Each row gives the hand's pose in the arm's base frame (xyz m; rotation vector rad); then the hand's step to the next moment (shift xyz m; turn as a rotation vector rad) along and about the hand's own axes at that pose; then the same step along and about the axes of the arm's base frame.
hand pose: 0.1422 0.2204 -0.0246 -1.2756 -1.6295 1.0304
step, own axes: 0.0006 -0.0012 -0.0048 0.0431 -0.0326 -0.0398
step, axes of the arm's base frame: 0.0040 0.0010 0.0028 0.0195 0.0419 0.0487
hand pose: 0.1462 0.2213 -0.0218 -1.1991 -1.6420 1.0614
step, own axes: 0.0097 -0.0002 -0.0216 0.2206 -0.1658 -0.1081
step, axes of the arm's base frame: 0.0182 0.0128 0.0081 0.0102 0.1993 0.2191
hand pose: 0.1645 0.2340 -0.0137 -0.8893 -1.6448 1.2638
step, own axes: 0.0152 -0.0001 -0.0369 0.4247 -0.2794 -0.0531
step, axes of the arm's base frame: 0.0283 0.0270 0.0077 -0.1223 0.3370 0.3643
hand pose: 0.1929 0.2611 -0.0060 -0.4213 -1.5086 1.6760
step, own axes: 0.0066 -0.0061 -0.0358 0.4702 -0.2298 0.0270
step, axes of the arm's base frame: 0.0238 0.0282 -0.0006 -0.2244 0.3210 0.3482
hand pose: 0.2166 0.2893 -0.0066 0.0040 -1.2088 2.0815
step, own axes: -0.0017 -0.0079 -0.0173 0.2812 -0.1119 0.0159
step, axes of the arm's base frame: 0.0116 0.0145 -0.0043 -0.1490 0.1844 0.1888
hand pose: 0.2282 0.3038 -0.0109 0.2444 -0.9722 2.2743
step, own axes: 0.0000 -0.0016 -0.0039 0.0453 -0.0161 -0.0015
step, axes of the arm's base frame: 0.0013 0.0036 -0.0018 -0.0249 0.0316 0.0264
